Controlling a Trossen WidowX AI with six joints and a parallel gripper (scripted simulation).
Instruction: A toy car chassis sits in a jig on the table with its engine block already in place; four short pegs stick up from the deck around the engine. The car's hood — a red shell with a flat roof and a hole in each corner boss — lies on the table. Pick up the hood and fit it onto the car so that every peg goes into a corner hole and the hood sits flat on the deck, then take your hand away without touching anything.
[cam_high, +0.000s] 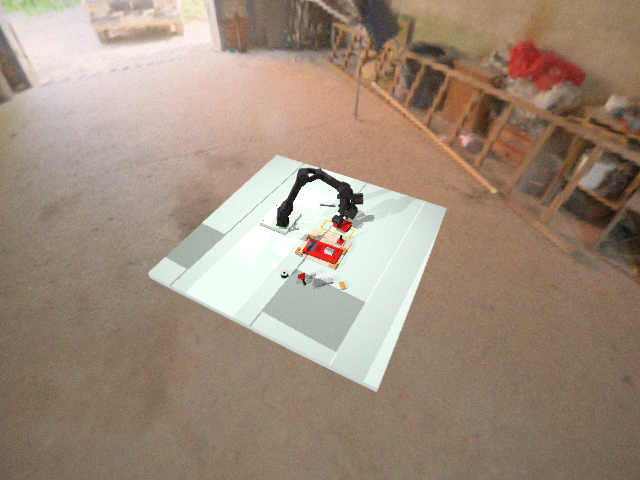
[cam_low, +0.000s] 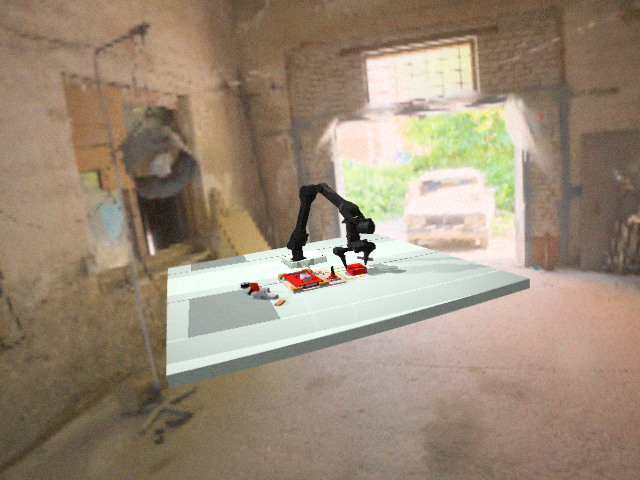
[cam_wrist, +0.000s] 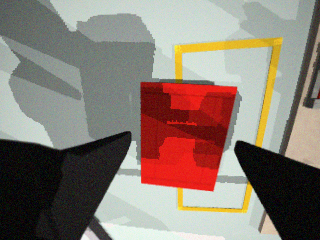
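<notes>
The red hood is 1 cm below my gripper tip. From my gripper tip the other things lie so: grey bar (14 cm behind, 16 cm to the left, 1 cm below).
</notes>
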